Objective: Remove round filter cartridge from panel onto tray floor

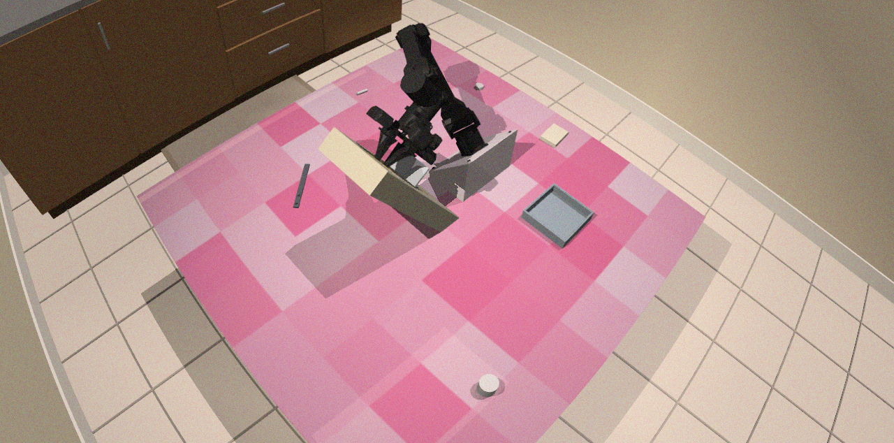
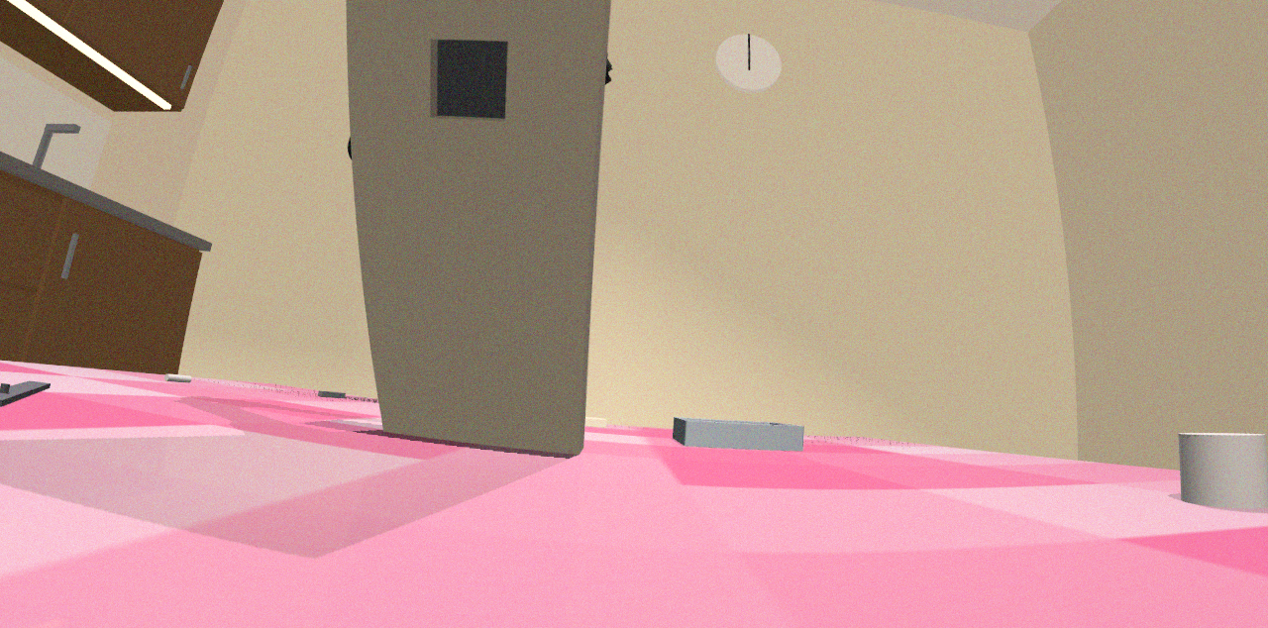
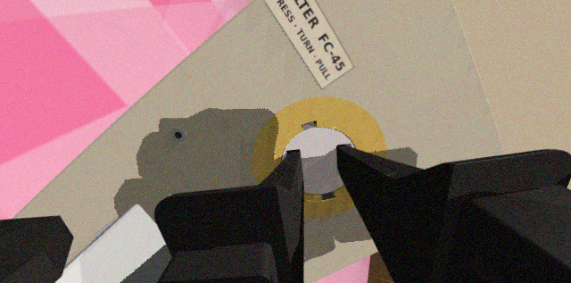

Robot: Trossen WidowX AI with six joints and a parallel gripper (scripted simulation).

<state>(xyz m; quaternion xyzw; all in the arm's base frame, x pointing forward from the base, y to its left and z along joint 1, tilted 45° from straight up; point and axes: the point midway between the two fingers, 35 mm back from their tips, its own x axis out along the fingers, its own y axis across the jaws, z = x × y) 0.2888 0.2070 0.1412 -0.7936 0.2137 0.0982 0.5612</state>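
Right now my gripper tip is 10 mm short of the white round filter cartridge and 10 mm above it. From my gripper tip the other things lie so: grey tray 450 mm behind, 270 mm below, 220 mm to the left; then beige pad 690 mm behind, 270 mm below, 30 mm to the right.
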